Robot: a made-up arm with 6 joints.
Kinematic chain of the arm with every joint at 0, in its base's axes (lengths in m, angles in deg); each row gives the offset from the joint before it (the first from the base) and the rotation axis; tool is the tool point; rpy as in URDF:
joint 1: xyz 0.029 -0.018 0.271 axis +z
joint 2: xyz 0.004 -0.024 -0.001 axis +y
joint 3: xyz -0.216 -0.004 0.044 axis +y
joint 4: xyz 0.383 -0.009 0.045 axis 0.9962 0 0.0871
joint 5: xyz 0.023 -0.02 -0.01 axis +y
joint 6: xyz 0.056 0.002 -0.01 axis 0.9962 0 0.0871
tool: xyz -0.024 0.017 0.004 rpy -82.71 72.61 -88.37
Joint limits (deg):
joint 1: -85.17..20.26
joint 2: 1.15..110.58
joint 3: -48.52..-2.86
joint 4: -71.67..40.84
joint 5: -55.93..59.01
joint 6: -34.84..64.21
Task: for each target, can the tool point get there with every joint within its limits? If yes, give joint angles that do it. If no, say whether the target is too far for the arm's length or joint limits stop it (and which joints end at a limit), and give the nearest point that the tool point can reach.
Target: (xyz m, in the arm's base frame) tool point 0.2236 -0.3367 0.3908
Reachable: yes | joints -49.28 62.10 -44.92 -52.36 21.92 30.02
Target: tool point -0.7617 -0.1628 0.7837
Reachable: no: too far | nearest point -0.0489 -0.0823 0.6428 | short by 0.731 m
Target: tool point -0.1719 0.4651 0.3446
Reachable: no: joint limits stop it (at a limit: joint 1, joint 2, joint 4, joint 5, joint 6) | nearest point 0.2117 0.0436 0.3742 | short by 0.571 m
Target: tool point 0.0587 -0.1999 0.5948
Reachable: yes | joints -60.42 14.29 -41.78 -52.43 30.69 19.53
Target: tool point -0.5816 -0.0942 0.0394
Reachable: no: joint limits stop it (at a limit: joint 1, joint 2, joint 4, joint 6) | nearest point -0.0519 -0.0538 0.0583 | short by 0.532 m
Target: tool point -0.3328 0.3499 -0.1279
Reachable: no: joint limits stop it (at a limit: joint 1, joint 2, joint 3, joint 6) | nearest point -0.0338 -0.0276 0.0463 | short by 0.512 m
